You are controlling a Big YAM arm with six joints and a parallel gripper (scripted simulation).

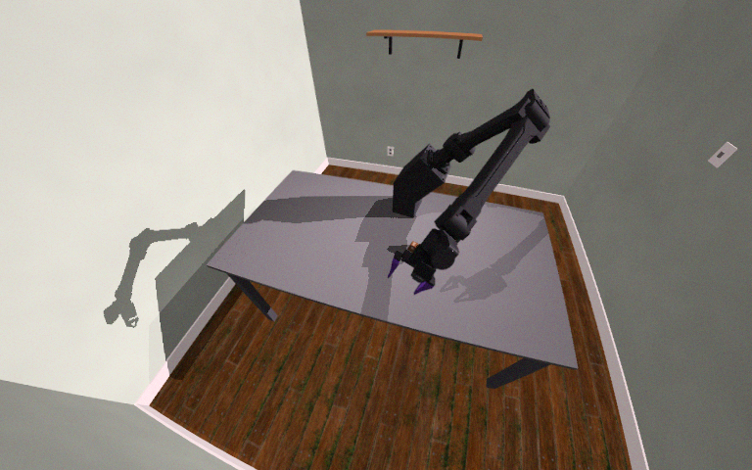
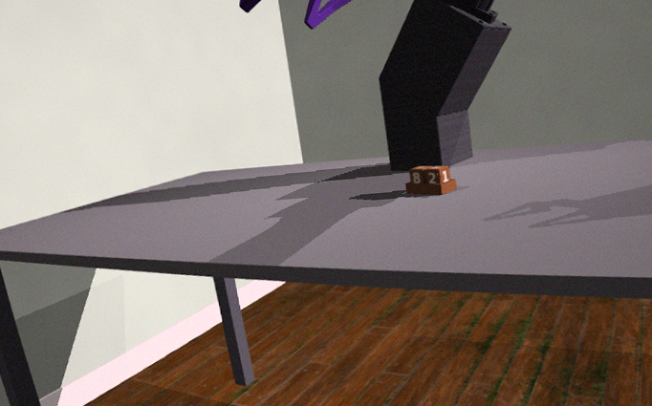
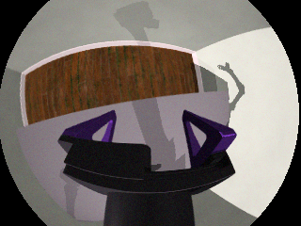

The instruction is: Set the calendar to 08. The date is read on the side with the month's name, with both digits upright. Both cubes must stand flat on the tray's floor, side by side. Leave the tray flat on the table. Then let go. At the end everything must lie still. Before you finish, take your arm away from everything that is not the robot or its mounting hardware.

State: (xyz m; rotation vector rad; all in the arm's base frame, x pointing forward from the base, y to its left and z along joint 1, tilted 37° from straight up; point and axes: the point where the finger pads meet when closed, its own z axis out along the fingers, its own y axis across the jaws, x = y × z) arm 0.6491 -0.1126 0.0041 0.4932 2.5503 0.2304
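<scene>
The brown digit cube lies 370 mm behind my hand, 250 mm below it and 30 mm to the left of it. Also, from my hand: brown calendar tray (360 mm behind, 270 mm below, 40 mm to the left).
</scene>
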